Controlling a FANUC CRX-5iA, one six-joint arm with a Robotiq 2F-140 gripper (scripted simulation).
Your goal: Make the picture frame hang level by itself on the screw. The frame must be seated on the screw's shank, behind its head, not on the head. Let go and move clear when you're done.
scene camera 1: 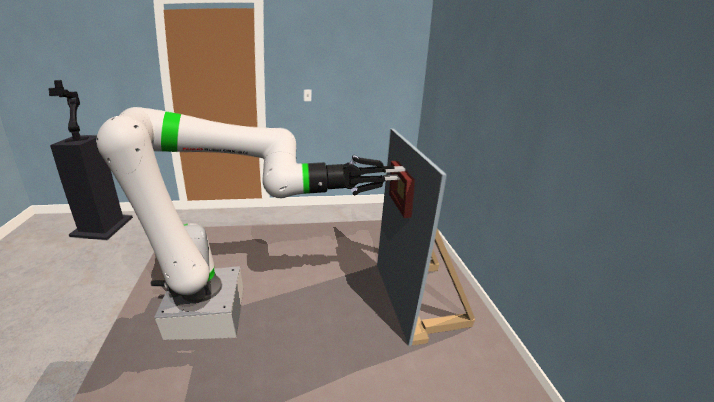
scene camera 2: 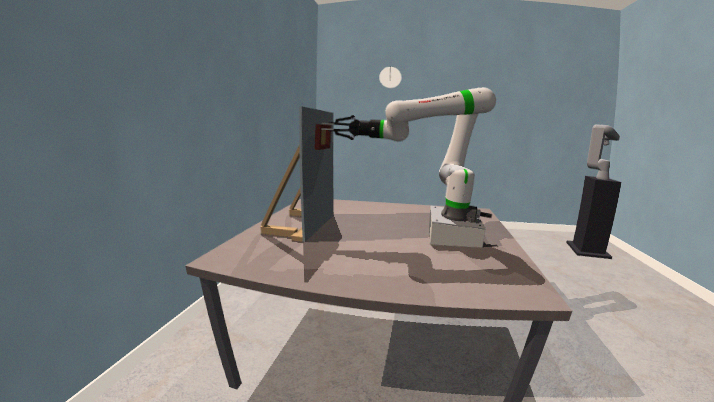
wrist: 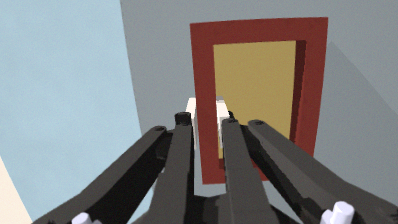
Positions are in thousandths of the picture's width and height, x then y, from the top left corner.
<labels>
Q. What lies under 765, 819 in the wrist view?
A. My gripper.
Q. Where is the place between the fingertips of my gripper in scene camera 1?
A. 565, 429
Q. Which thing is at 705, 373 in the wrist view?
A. A picture frame.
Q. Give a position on a grey board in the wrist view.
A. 878, 636
</labels>
